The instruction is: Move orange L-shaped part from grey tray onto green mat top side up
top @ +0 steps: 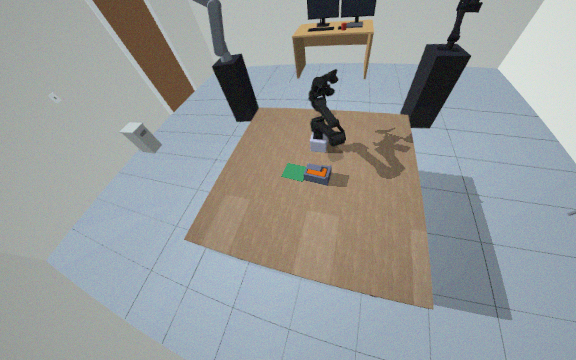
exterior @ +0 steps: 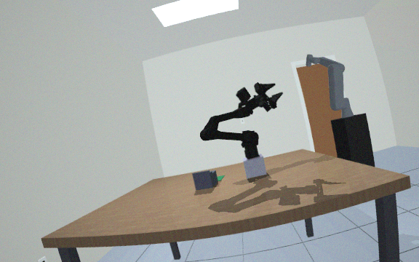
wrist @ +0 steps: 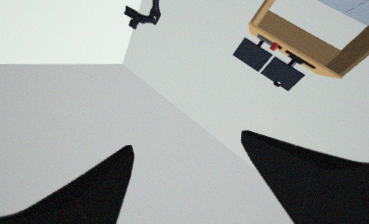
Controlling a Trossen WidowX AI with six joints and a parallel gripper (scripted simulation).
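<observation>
Right now the orange L-shaped part is 48 cm ahead of my gripper tip, 38 cm below it and 6 cm to the right of it. From my gripper tip the other things lie so: mat (44 cm below, 44 cm ahead, 22 cm to the right).
</observation>
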